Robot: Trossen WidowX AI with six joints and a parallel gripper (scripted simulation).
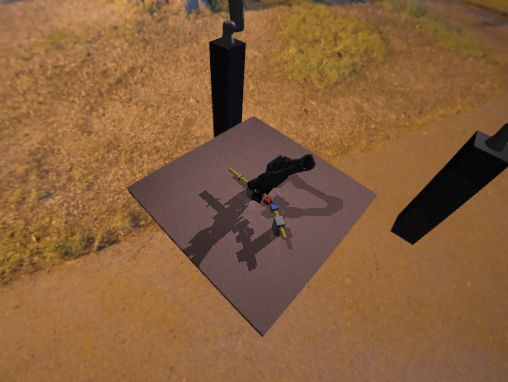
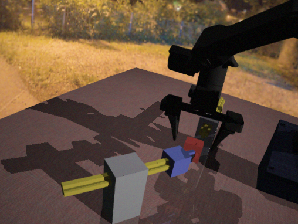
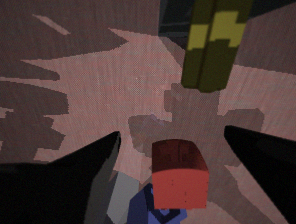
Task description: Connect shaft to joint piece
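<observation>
My gripper tip is 40 mm to the right of the red joint piece and 10 mm below it.
</observation>
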